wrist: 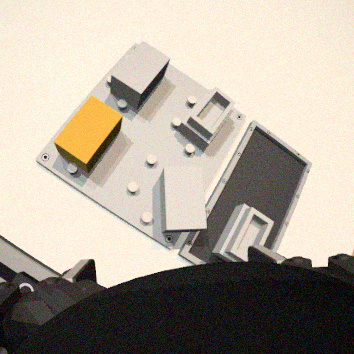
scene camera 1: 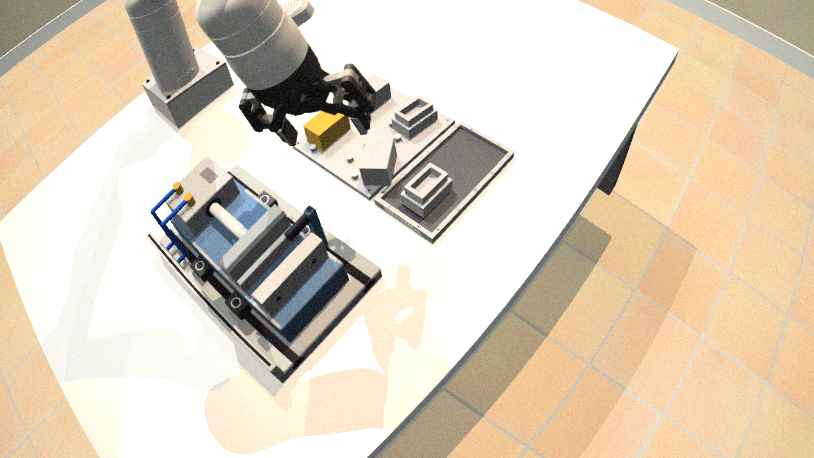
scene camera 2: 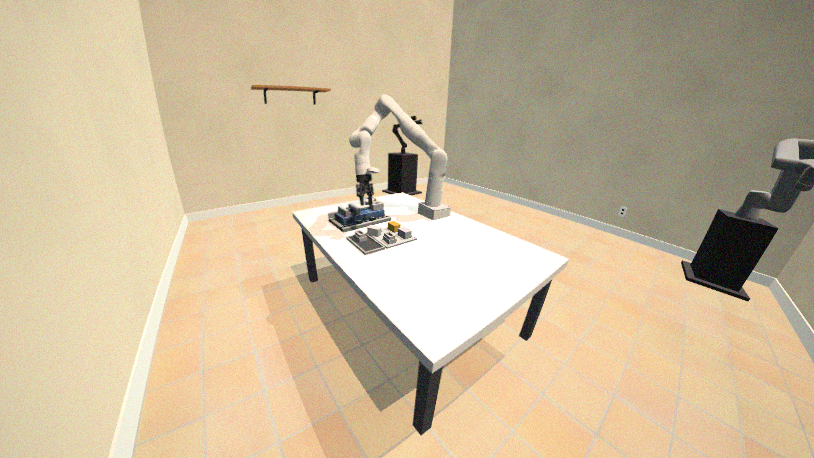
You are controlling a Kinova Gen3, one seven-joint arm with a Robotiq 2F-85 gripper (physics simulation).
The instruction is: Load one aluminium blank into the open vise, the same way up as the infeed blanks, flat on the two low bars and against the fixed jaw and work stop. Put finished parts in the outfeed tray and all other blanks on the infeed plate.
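Frame: origin at the arm's base, x ahead, y left, z up, level; millimetres.
Seen in the pictures: gripper, fingertip midpoint: (scene camera 1: 328,134) (scene camera 2: 366,204); arm's base at its link origin: (scene camera 1: 178,77) (scene camera 2: 432,204).
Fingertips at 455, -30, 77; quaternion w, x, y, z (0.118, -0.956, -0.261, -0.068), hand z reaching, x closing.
Note:
Pixels of each thing's top centre, then the offset from my fingertips to it, as dx, dy, dz. "spot": a spot on its surface instead.
- infeed plate at its top centre: (wrist: 150,133) (scene camera 1: 372,130) (scene camera 2: 391,235) -51, +126, -132
- plain grey blank at its top centre: (wrist: 141,65) (scene camera 1: 367,87) (scene camera 2: 404,229) -94, +176, -97
- yellow block at its top centre: (wrist: 88,127) (scene camera 1: 325,118) (scene camera 2: 394,223) -105, +85, -97
- grey block at its top centre: (wrist: 186,197) (scene camera 1: 377,151) (scene camera 2: 374,226) +8, +68, -92
- pocketed part at its top centre: (wrist: 252,235) (scene camera 1: 426,180) (scene camera 2: 360,232) +88, +65, -100
- vise at its top centre: (scene camera 1: 230,223) (scene camera 2: 359,204) -49, -145, -41
- blue upright with a black cylinder, surface spot: (scene camera 1: 298,226) spot: +28, -99, -46
My gripper (scene camera 1: 327,129) (scene camera 2: 366,203) (wrist: 172,270) is open and empty, above the infeed plate (scene camera 1: 336,158) (wrist: 107,192) on the vise side. On the plate are a plain grey blank (scene camera 1: 382,92) (wrist: 140,72), a yellow block (scene camera 1: 326,132) (wrist: 89,131), a pocketed, stepped part (scene camera 1: 414,120) (wrist: 204,126) and a grey block (scene camera 1: 375,175) (wrist: 185,200) turned askew at the corner by the tray. Another pocketed part (scene camera 1: 424,199) (wrist: 235,230) stands in the outfeed tray (scene camera 1: 466,159) (wrist: 265,165). The vise (scene camera 1: 304,296) is open, with no blank visible between its jaws; its low bars are partly hidden.
A blue upright with a black cylinder (scene camera 1: 298,226) rises beside the vise jaws. Blue pipes with yellow ends (scene camera 1: 189,199) stand at the vise's far left. The arm's base (scene camera 1: 190,93) (scene camera 2: 434,210) is behind the vise. Small pegs (wrist: 151,160) stick up from the infeed plate.

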